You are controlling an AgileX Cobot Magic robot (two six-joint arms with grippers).
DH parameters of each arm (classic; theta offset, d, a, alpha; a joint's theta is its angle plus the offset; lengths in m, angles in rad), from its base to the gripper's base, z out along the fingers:
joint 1: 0 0.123 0 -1.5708
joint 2: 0.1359 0 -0.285 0
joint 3: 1.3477 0 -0.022 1.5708
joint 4: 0 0.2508 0 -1.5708
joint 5: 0 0 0.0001 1.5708
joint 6: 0 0.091 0 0
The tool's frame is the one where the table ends.
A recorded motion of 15 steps. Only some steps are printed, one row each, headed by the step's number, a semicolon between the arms.
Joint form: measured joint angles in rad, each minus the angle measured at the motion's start. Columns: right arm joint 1, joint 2, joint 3, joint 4, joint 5, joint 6; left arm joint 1, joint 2, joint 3, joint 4, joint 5, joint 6.
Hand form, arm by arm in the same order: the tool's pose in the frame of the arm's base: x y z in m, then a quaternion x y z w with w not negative. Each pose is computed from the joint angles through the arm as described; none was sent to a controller.
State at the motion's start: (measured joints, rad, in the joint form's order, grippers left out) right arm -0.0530 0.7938 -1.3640 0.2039 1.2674 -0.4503; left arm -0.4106 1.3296 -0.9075 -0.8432 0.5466 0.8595
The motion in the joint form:
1: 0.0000 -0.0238 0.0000 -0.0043 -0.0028 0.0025; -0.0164 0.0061 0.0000 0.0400 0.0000 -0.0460
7: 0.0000 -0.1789 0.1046 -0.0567 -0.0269 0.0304; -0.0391 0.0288 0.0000 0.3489 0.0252 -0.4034
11: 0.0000 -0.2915 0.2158 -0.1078 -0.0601 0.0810; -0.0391 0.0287 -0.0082 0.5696 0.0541 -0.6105
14: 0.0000 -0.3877 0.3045 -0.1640 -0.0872 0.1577; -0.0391 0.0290 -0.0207 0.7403 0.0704 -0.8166
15: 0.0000 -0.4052 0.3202 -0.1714 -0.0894 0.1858; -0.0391 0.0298 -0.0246 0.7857 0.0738 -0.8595
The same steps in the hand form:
1: 0.0807 0.0130 0.4734 -0.19005 0.85555 -0.02201 0.48108; 0.2386 -0.1460 0.2865 0.30343 0.84904 -0.23845 0.36085
7: 0.0429 0.0104 0.4576 -0.17129 0.84286 -0.04825 0.50785; 0.2388 -0.1413 0.2707 0.26450 0.89567 -0.18905 0.30345
11: 0.0238 0.0069 0.4356 -0.14297 0.84040 -0.06295 0.51896; 0.2407 -0.1317 0.2679 0.24436 0.91592 -0.13699 0.28743
14: 0.0085 0.0029 0.4167 -0.10433 0.83764 -0.07278 0.53121; 0.2444 -0.1240 0.2691 0.20211 0.93132 -0.10078 0.28571
15: 0.0058 0.0024 0.4130 -0.09180 0.83808 -0.06918 0.53331; 0.2458 -0.1220 0.2697 0.19572 0.93326 -0.08935 0.28763

